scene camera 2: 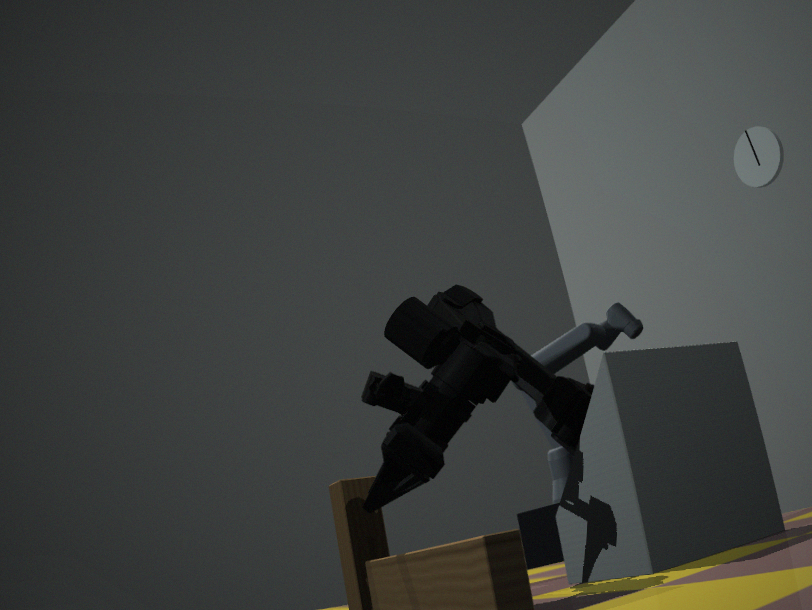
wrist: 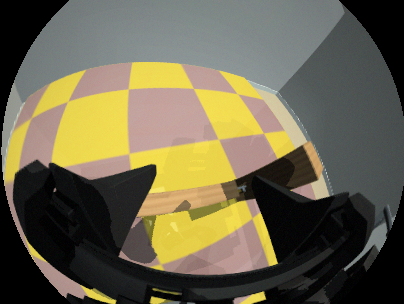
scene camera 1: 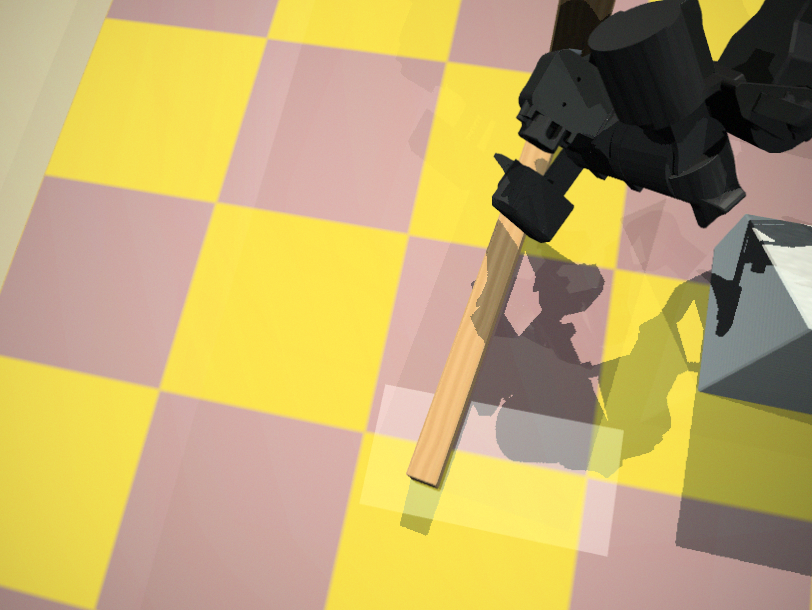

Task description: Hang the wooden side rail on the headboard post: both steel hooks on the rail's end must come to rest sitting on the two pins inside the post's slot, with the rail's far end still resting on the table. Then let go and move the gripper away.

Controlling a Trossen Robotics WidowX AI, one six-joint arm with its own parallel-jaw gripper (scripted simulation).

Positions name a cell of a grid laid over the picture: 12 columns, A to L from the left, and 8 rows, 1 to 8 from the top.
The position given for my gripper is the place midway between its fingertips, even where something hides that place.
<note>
My gripper (scene camera 1: H2) is open, with nothing in its grasp. I also see a wooden side rail (scene camera 1: G6) and a dark wooden headboard post (wrist: I5).
The wooden side rail shows as well in the wrist view (wrist: F6). My gripper is seen too in scene camera 2 (scene camera 2: F7) and in the wrist view (wrist: G5).
</note>
